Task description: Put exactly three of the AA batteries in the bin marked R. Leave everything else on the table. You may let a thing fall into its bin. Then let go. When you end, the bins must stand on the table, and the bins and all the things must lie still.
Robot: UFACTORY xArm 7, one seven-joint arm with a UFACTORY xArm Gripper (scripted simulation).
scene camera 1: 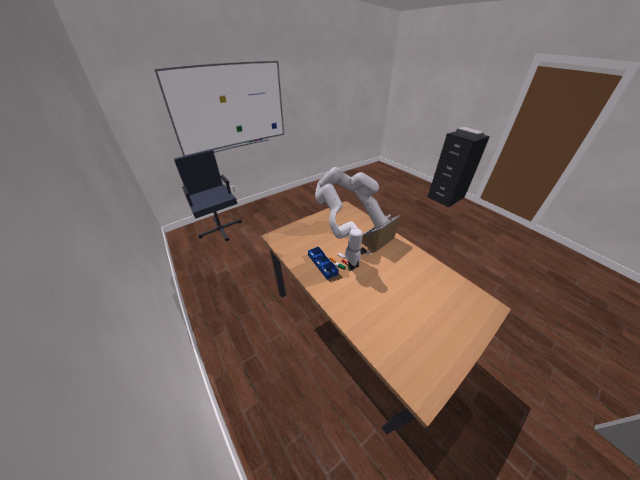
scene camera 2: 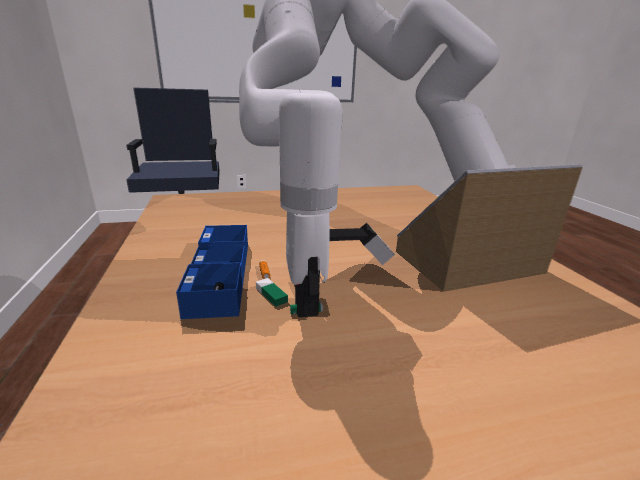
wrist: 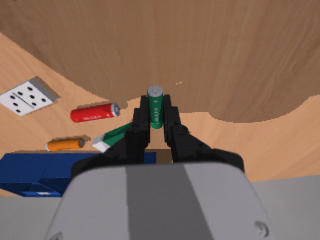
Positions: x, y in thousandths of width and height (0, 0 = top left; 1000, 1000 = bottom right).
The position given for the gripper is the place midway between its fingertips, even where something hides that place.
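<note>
A blue three-part bin is visible at (scene camera 2: 346, 532). The gripper (scene camera 2: 479, 649) is visible there too, and also at (wrist: 489, 440).
</note>
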